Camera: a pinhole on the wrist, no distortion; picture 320 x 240 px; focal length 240.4 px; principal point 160.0 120.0 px. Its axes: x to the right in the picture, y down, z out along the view. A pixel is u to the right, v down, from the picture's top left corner.
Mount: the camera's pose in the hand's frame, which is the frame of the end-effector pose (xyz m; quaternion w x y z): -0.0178 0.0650 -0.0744 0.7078 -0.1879 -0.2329 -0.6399
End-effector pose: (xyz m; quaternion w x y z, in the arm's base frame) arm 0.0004 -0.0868 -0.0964 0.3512 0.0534 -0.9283 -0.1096
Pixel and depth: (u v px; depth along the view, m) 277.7 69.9 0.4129
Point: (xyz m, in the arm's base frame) -0.1588 0.1172 -0.4221
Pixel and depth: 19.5 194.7 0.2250
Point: -0.0478 0.2137 -0.0356
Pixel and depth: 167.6 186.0 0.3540
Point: -0.1912 0.2005 -0.1661
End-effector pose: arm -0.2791 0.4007 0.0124 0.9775 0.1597 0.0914 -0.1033
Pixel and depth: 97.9 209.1 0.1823
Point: -0.1938 0.5772 0.1160
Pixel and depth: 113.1 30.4 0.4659
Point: -0.3834 0.7142 0.4089
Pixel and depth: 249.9 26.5 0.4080
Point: -0.3870 0.4637 0.4189
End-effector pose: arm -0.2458 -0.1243 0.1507 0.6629 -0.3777 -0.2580 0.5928
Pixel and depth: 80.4 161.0 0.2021
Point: -0.4303 -0.1172 -0.0086
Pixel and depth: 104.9 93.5 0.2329
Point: -0.4647 -0.1715 0.0163
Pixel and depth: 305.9 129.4 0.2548
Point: -0.4745 -0.0988 0.2154
